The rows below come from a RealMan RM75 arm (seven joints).
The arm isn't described. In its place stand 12 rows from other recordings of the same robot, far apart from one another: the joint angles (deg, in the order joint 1, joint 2, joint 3, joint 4, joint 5, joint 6, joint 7), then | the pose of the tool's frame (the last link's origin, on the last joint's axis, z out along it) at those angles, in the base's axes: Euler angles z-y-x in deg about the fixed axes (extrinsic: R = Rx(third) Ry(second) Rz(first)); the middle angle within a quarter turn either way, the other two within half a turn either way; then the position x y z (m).
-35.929 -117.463 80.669 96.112 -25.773 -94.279 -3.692 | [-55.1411, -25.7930, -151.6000, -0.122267, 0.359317, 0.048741]
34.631 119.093 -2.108 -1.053 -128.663 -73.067 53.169 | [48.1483, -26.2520, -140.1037, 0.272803, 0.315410, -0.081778]
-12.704 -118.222 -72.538 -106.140 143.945 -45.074 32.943 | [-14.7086, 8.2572, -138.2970, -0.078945, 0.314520, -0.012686]
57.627 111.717 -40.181 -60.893 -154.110 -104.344 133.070 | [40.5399, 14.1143, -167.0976, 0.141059, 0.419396, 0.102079]
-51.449 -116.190 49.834 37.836 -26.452 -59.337 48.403 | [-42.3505, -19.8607, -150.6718, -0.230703, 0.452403, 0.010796]
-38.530 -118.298 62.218 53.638 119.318 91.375 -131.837 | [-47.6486, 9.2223, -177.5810, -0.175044, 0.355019, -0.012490]
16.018 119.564 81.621 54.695 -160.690 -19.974 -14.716 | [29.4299, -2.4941, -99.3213, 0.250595, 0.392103, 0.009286]
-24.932 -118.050 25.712 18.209 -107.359 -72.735 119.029 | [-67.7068, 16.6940, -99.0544, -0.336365, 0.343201, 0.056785]
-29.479 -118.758 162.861 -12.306 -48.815 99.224 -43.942 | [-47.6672, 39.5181, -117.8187, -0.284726, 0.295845, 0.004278]
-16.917 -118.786 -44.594 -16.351 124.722 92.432 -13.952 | [-60.6859, 20.9386, -73.2798, -0.300685, 0.279293, 0.021989]
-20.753 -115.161 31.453 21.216 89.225 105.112 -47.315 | [-34.4681, 45.5972, -126.2789, -0.291215, 0.272963, 0.047484]
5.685 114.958 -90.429 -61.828 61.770 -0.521 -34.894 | [53.1117, 19.6060, -102.0300, 0.349797, 0.348716, 0.061116]
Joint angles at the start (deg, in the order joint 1, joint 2, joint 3, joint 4, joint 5, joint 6, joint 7): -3.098, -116.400, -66.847, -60.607, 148.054, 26.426, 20.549
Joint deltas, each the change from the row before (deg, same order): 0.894, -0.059, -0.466, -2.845, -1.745, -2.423, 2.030; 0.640, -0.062, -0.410, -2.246, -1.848, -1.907, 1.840; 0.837, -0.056, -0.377, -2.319, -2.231, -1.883, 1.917; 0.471, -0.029, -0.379, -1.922, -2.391, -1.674, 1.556; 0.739, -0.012, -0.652, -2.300, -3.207, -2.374, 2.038; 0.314, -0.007, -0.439, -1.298, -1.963, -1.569, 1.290; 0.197, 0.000, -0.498, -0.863, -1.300, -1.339, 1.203; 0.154, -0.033, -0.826, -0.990, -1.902, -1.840, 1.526; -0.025, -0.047, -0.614, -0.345, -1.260, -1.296, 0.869; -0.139, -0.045, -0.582, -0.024, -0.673, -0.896, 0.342; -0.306, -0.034, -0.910, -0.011, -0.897, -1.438, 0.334
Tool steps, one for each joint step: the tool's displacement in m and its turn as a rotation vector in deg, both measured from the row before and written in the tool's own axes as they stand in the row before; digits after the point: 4 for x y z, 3 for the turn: 0.0058, -0.0003, -0.0001, 0.312, -0.458, -0.488; 0.0050, -0.0005, 0.0000, 0.306, -0.335, -0.588; 0.0044, -0.0009, -0.0010, 0.376, -0.430, -0.917; 0.0046, -0.0007, 0.0000, 0.244, -0.316, -1.256; 0.0041, -0.0018, -0.0009, 0.307, -0.795, -1.699; 0.0025, -0.0006, -0.0001, -0.016, -0.526, -0.958; 0.0015, -0.0011, 0.0000, -0.033, -0.522, -0.302; 0.0018, -0.0019, 0.0004, -0.010, -0.745, -0.648; 0.0000, -0.0013, 0.0006, -0.052, -0.706, -0.536; -0.0003, -0.0016, 0.0009, 0.039, -0.528, -0.417; -0.0001, -0.0023, 0.0016, -0.052, -0.785, -0.655
